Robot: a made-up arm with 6 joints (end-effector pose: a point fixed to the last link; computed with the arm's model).
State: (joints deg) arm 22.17 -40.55 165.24 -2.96 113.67 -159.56
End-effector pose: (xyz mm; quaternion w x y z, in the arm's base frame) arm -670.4 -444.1 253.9 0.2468 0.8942 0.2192 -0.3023
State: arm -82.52 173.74 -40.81 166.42 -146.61 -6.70
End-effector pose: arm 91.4 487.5 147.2 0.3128 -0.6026 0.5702 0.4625
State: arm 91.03 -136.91 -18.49 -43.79 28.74 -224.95
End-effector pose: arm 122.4 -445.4 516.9 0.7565 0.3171 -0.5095 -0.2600
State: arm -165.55 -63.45 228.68 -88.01 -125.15 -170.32
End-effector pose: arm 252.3 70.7 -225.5 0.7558 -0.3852 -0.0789 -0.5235
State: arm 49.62 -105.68 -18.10 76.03 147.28 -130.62
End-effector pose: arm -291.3 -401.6 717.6 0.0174 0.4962 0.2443 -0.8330
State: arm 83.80 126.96 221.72 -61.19 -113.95 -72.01
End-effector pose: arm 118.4 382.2 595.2 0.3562 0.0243 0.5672 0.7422
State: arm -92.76 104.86 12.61 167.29 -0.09 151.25
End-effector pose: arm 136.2 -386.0 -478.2 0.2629 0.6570 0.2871 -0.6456
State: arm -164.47 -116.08 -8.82 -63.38 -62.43 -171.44
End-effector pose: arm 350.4 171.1 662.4 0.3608 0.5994 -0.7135 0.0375
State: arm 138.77 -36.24 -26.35 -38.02 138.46 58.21
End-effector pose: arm -203.6 344.5 530.4 0.7576 0.6096 -0.2314 0.0291
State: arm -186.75 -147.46 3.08 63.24 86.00 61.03
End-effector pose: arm 796.9 -22.5 67.1 0.5872 0.4927 -0.2065 -0.6082
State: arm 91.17 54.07 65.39 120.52 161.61 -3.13
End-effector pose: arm -98.2 864.8 691.5 0.5833 -0.1820 0.4887 -0.6228
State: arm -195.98 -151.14 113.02 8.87 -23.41 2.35
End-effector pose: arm 254.6 90.0 -712.3 0.0072 -0.8608 0.0474 0.5067
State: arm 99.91 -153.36 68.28 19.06 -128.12 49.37
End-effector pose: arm 247.8 -547.9 -558.1 0.6792 0.4099 -0.5173 0.3210
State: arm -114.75 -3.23 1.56 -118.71 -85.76 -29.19
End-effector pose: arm -175.9 -563.3 508.3 0.5480 0.7680 -0.3200 0.0865
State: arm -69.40 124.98 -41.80 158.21 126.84 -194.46
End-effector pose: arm 47.6 291.6 -194.6 0.7636 -0.3588 -0.3903 -0.3686
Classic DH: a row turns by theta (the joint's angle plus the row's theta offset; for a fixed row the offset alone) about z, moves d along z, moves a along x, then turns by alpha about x. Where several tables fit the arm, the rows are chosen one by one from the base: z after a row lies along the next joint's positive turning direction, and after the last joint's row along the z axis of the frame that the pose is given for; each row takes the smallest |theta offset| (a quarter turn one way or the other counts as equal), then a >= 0, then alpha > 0; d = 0 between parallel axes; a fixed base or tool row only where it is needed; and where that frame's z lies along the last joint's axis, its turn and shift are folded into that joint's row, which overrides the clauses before.
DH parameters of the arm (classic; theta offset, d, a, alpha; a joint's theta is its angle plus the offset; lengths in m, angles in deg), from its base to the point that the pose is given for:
joint 1: 0 0.2173 0 -90
joint 2: -90 0 0.3803 180
joint 3: 0 0 0 -90
joint 4: 0 -0.5971 0 90
joint 5: 0 0.1585 0 -90
joint 6: 90 0 0 90
tool (fixed): -90 0 0 0

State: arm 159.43 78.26 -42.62 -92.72 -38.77 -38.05
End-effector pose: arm 62.9 -31.6 -136.5 0.6488 -0.3802 0.6337 -0.1814
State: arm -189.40 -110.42 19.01 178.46 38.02 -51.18
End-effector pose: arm 703.1 -277.0 543.1 0.6624 0.2685 -0.6534 0.2495
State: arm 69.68 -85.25 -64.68 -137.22 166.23 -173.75
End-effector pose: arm -33.4 244.7 357.8 0.4062 -0.5134 0.7491 -0.1011
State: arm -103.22 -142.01 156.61 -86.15 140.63 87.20
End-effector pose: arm 9.5 87.0 -682.3 0.4351 0.2016 -0.4557 0.7499
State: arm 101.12 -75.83 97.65 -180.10 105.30 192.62
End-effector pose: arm 30.0 -974.5 377.9 0.5700 0.3720 -0.4248 0.5969
